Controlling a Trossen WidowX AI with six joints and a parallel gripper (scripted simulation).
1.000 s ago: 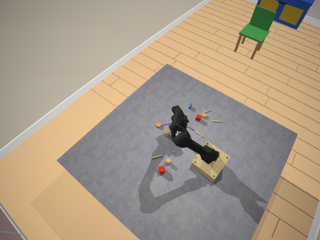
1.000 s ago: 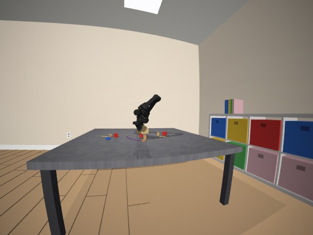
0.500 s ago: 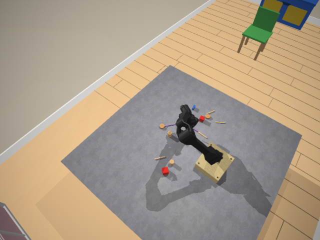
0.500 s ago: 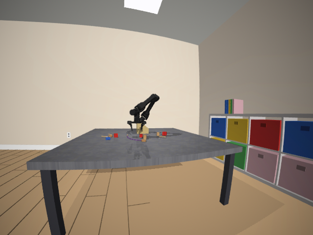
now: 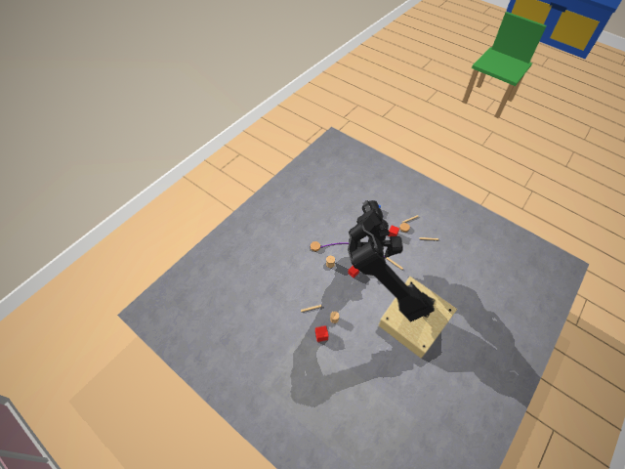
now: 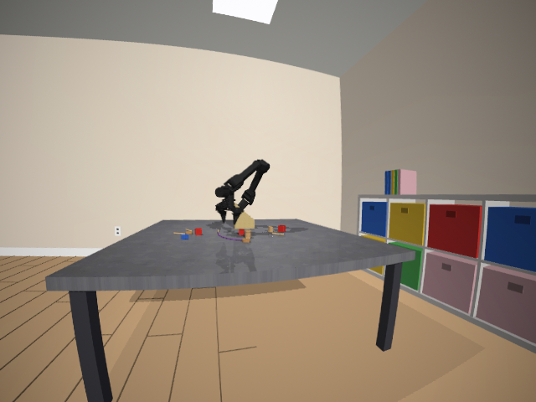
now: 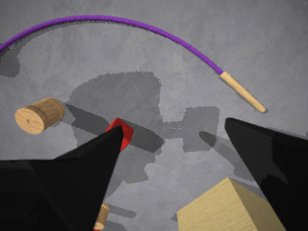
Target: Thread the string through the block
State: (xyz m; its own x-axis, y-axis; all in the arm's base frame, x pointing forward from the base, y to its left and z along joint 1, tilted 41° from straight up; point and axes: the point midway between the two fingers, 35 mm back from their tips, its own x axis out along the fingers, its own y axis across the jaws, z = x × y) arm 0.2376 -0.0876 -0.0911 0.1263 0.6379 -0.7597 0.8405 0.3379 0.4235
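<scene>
Now: gripper tip 6 cm to the left of the stick on the string, 6 cm past it and 6 cm above it. Round my gripper tip: round wooden button (23 cm ahead, 5 cm below, 4 cm to the left); then wooden cylinder (14 cm ahead, 8 cm to the left, 4 cm below); then red wooden block (7 cm to the left, 5 cm below, 4 cm ahead).
</scene>
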